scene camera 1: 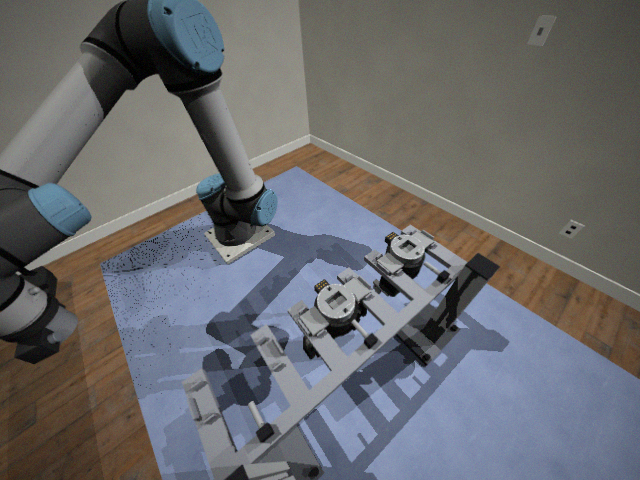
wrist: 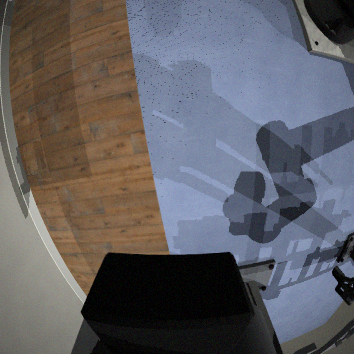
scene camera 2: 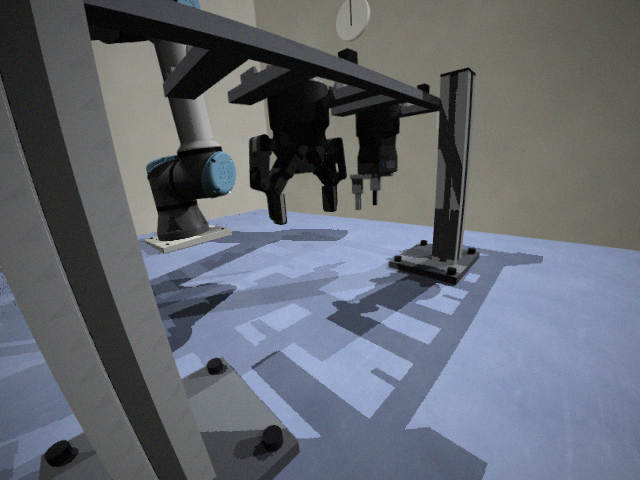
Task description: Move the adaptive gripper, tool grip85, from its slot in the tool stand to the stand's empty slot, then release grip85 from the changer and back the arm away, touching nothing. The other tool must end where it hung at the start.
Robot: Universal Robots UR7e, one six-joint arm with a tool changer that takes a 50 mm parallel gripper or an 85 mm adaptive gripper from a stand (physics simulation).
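Pixels of known places: arm's base, origin of the base link: (scene camera 1: pixel 236 231) (wrist: pixel 328 15) (scene camera 2: pixel 184 233).
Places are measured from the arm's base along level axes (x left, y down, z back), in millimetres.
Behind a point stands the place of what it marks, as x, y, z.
Note:
The adaptive gripper grip85 hangs in the middle slot of the tool stand (scene camera 1: pixel 315 400) @(-215, -267, -643) (scene camera 2: pixel 217 32) @(-248, -257, -643). Its round top plate (scene camera 1: pixel 336 301) @(-88, -273, -573) faces up. Its two black fingers stand apart below, so this gripper (scene camera 2: pixel 303 204) is open, with nothing between its fingertips. The other tool (scene camera 1: pixel 406 247) @(93, -273, -603) (scene camera 2: pixel 377 139) @(54, -210, -619), slimmer, hangs in the far slot beside the stand's dark post. The empty slot is at the near end, between two fork arms (scene camera 1: pixel 206 408) @(-321, -267, -541) (scene camera 1: pixel 276 355) @(-213, -267, -560). The arm's wrist end (scene camera 1: pixel 63 325) carries no tool and is at the left, well away from the stand.
The arm's base plate (scene camera 1: pixel 242 251) @(-45, -2, -104) (scene camera 2: pixel 188 240) @(-41, -2, -105) stands on the blue mat behind the stand. The stand's far post (scene camera 1: pixel 460 294) @(103, -217, -727) (scene camera 2: pixel 453 165) @(103, -163, -730) and near post (scene camera 2: pixel 118 232) @(-327, -155, -669) rise from bolted feet. Pins with black ends lie at the slots. A black block (wrist: pixel 167 287) fills the wrist view's bottom.

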